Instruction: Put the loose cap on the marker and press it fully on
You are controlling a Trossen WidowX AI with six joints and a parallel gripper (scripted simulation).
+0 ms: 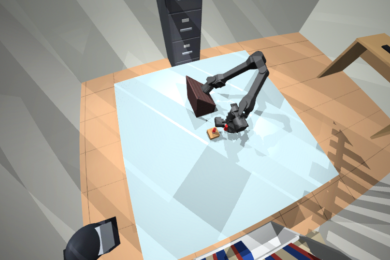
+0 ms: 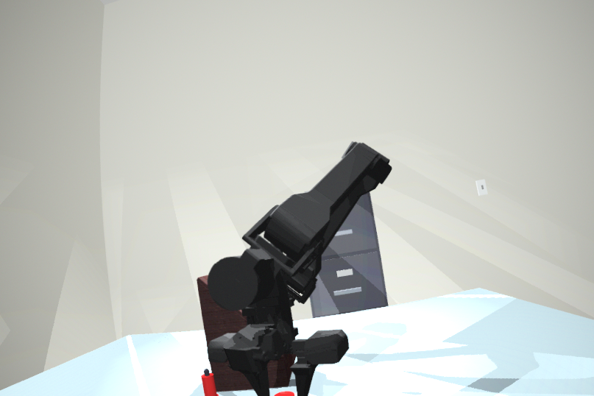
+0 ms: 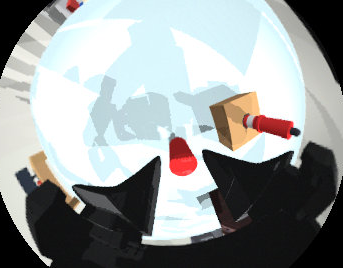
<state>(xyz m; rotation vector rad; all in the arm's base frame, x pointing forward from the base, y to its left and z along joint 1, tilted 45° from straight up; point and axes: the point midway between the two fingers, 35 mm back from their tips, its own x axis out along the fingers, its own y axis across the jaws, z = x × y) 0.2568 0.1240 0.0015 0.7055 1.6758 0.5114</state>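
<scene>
Now: gripper tip 1 cm above the red cap.
</scene>
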